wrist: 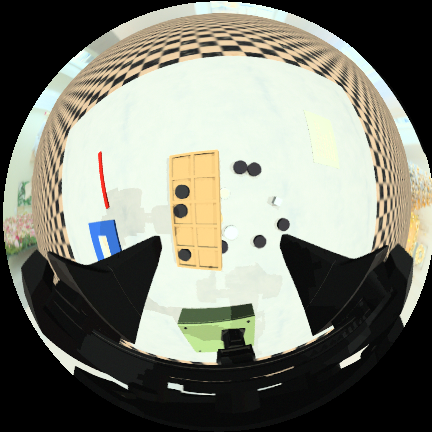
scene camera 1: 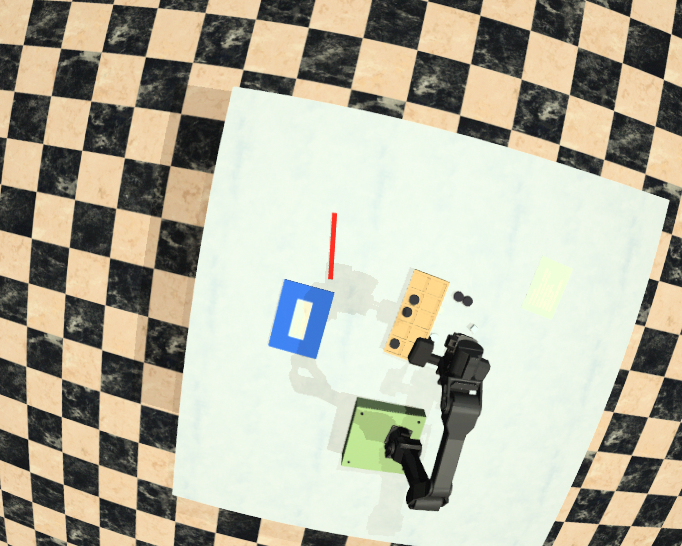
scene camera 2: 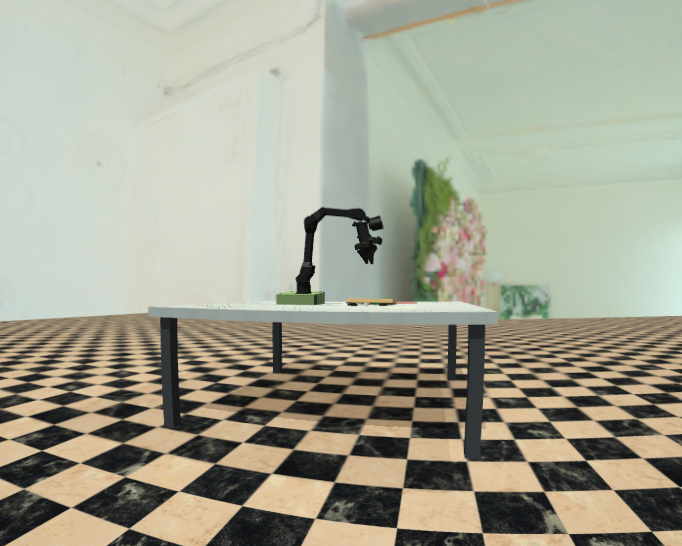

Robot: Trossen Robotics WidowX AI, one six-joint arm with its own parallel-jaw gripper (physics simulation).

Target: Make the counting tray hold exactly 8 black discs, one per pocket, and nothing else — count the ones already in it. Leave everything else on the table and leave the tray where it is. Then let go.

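Observation:
The tan counting tray (scene camera 1: 433, 284) (scene camera 2: 369, 300) (wrist: 206, 165) has two columns of five pockets. Its left column in the wrist view holds three black discs: one disc (scene camera 1: 414, 299) (wrist: 182, 191) in the second pocket from the top, one (scene camera 1: 406, 311) (wrist: 180, 211) in the third, one (scene camera 1: 394, 343) (wrist: 184, 255) in the fifth. The right column looks empty. Right of the tray lie black discs: a touching pair (scene camera 1: 458, 296) (wrist: 240, 167), two separate discs (wrist: 283, 224) (wrist: 259, 241), and one disc (wrist: 224, 246) partly hidden by the tray's edge. My gripper (scene camera 2: 369, 262) (wrist: 221, 241) is open, empty, high above the table.
A cream disc (wrist: 225, 193) and a white disc (wrist: 230, 232) lie beside the tray. A small white cube (scene camera 1: 473, 327) (wrist: 277, 201) is farther right. A red bar (scene camera 1: 332, 244) (wrist: 103, 180), blue frame (scene camera 1: 280, 315) (wrist: 102, 224), pale sheet (scene camera 1: 547, 287) (wrist: 321, 140) and green base (scene camera 1: 364, 449) (scene camera 2: 300, 298) also show.

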